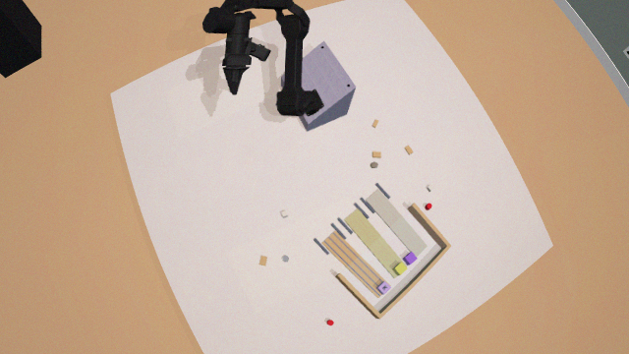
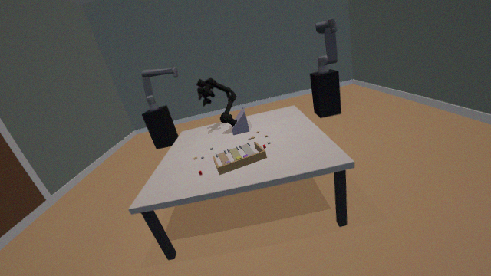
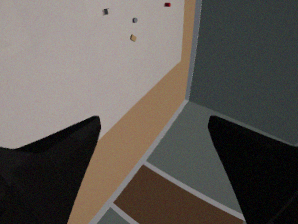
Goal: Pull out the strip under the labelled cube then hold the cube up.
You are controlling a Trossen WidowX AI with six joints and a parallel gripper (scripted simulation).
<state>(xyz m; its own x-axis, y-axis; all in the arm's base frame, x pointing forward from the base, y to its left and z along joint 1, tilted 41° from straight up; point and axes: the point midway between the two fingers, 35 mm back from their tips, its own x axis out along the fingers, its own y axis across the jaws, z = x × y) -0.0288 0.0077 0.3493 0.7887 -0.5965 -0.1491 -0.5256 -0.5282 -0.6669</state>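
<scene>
The grey bit lies 380 mm ahead of my gripper tip, 20 mm to the right of it and 340 mm below it.
</scene>
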